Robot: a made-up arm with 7 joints.
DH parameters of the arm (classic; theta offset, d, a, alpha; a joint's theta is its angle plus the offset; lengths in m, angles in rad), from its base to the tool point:
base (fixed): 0 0.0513 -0.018 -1.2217
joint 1: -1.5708 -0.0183 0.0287 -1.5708
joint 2: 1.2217 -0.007 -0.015 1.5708
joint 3: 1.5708 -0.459 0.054 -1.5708
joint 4: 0 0.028 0.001 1.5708
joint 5: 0 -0.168 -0.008 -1.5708
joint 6: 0 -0.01 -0.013 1.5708
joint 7: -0.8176 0 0.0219 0
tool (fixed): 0.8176 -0.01 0 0
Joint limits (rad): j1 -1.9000..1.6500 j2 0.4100..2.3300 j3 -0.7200..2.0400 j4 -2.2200..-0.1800 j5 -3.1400..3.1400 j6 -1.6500..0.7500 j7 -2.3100..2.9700
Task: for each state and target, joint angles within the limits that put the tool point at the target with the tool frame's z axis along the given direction. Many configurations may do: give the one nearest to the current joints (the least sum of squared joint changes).
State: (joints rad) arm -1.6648 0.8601 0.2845 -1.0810 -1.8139 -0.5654 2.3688
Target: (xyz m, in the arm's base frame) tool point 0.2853 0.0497 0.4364 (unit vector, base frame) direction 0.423 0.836 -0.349
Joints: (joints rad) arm -1.9000 0.6058 0.1000 -1.5185 -1.0293 -0.8827 2.5285
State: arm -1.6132 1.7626 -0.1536 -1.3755 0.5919 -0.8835 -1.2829
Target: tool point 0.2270 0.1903 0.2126 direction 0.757 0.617 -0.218
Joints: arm -1.2992 1.4664 -0.6600 -2.2200 0.6213 -1.2022 -1.1148
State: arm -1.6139 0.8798 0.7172 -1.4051 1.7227 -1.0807 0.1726
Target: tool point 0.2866 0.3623 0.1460 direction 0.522 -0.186 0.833
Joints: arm -1.4753 0.7406 1.4761 -1.4356 1.1126 -1.6500 0.2054
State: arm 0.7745 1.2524 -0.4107 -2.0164 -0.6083 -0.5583 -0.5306
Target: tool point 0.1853 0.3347 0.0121 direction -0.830 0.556 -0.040
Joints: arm -0.0175 1.4063 -0.1095 -2.2200 -0.3765 0.0742 -0.2959
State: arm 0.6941 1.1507 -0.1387 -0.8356 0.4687 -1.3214 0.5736
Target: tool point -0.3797 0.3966 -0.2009 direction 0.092 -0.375 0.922
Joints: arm 0.9712 0.9206 -0.5365 -0.3466 0.2088 -0.6396 0.5719
